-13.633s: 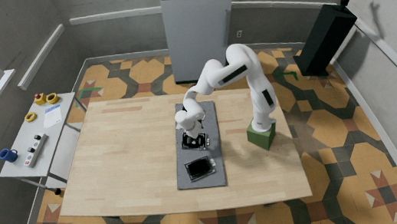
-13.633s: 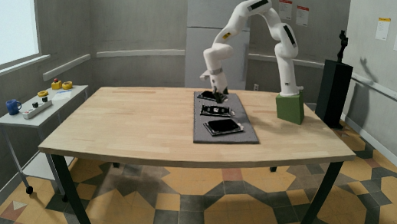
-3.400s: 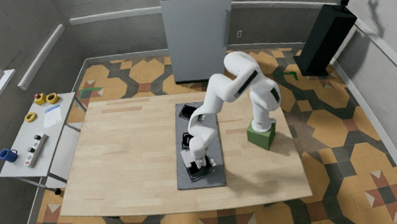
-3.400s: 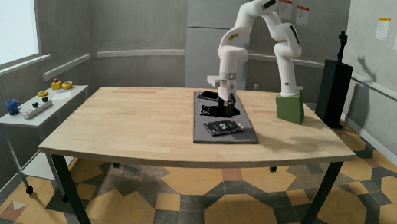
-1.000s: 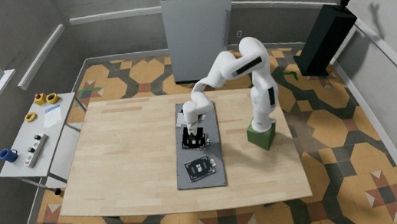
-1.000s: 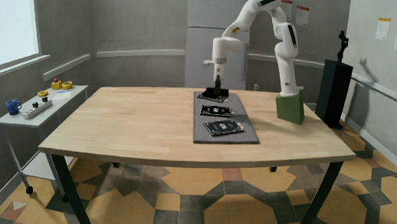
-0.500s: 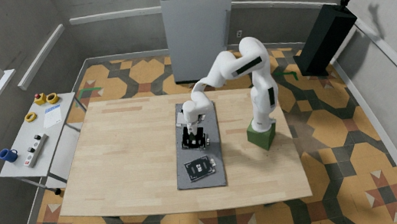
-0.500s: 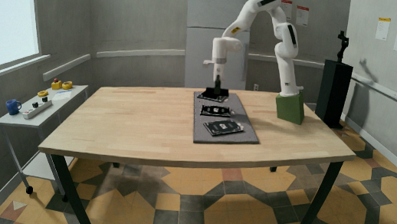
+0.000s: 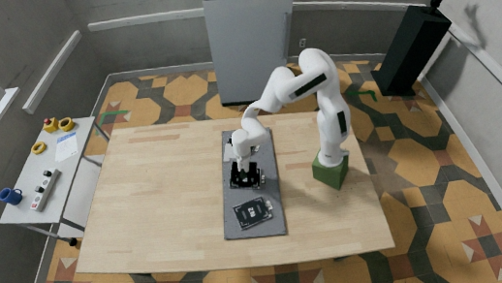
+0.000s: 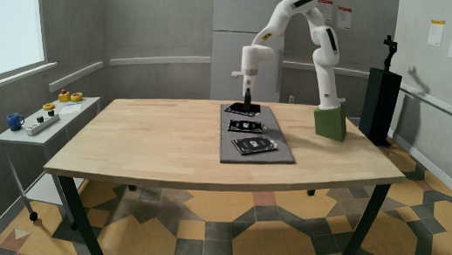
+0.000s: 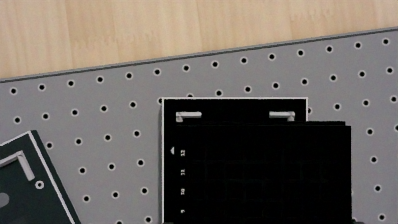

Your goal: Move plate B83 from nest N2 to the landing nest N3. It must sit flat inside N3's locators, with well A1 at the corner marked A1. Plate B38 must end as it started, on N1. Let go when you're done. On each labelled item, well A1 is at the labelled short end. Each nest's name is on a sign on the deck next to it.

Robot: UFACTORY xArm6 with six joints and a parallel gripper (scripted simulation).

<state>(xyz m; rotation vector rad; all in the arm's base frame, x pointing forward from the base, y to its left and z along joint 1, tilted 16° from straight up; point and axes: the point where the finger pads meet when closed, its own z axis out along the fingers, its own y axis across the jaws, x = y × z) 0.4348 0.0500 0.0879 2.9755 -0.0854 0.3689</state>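
Right now my hand is 11 cm above the black station.
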